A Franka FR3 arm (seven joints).
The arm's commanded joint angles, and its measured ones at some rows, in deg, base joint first. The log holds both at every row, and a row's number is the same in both.
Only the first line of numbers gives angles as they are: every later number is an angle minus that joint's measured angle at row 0.
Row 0, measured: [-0.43 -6.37 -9.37 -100.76 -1.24 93.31 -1.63]
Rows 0 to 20, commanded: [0.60 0.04 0.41 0.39 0.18 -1.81 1.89]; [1.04 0.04 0.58 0.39 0.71 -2.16 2.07]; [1.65 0.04 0.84 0.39 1.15 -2.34 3.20]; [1.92 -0.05 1.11 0.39 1.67 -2.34 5.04]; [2.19 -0.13 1.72 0.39 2.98 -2.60 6.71]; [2.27 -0.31 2.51 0.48 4.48 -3.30 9.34]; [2.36 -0.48 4.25 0.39 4.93 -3.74 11.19]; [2.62 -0.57 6.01 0.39 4.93 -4.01 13.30]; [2.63 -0.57 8.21 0.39 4.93 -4.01 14.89]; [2.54 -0.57 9.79 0.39 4.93 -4.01 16.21]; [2.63 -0.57 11.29 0.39 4.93 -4.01 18.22]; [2.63 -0.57 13.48 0.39 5.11 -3.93 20.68]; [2.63 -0.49 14.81 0.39 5.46 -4.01 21.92]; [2.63 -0.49 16.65 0.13 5.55 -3.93 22.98]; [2.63 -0.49 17.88 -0.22 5.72 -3.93 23.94]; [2.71 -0.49 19.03 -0.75 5.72 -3.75 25.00]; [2.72 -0.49 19.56 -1.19 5.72 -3.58 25.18]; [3.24 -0.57 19.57 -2.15 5.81 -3.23 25.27]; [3.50 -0.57 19.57 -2.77 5.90 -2.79 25.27]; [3.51 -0.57 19.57 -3.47 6.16 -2.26 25.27]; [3.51 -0.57 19.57 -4.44 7.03 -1.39 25.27]
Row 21, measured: [3.15 -0.11 19.69 -1.61 5.00 -3.10 24.43]
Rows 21 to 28, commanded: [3.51 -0.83 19.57 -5.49 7.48 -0.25 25.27]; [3.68 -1.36 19.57 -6.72 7.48 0.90 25.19]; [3.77 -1.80 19.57 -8.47 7.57 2.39 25.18]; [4.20 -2.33 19.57 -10.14 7.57 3.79 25.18]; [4.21 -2.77 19.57 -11.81 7.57 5.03 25.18]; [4.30 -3.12 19.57 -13.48 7.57 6.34 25.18]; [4.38 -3.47 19.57 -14.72 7.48 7.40 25.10]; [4.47 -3.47 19.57 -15.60 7.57 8.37 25.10]
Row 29, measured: [3.90 -0.64 19.73 -9.96 6.65 4.21 24.46]
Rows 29 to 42, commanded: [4.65 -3.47 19.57 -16.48 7.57 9.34 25.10]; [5.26 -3.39 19.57 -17.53 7.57 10.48 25.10]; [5.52 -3.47 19.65 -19.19 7.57 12.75 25.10]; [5.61 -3.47 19.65 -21.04 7.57 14.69 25.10]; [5.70 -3.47 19.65 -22.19 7.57 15.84 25.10]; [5.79 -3.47 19.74 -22.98 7.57 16.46 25.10]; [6.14 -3.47 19.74 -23.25 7.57 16.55 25.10]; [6.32 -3.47 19.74 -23.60 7.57 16.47 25.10]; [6.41 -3.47 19.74 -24.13 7.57 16.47 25.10]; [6.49 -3.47 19.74 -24.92 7.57 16.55 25.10]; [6.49 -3.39 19.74 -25.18 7.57 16.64 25.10]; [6.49 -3.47 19.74 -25.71 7.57 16.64 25.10]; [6.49 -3.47 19.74 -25.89 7.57 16.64 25.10]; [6.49 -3.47 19.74 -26.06 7.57 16.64 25.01]
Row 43, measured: [6.07 -1.45 19.86 -23.18 6.68 15.00 24.50]
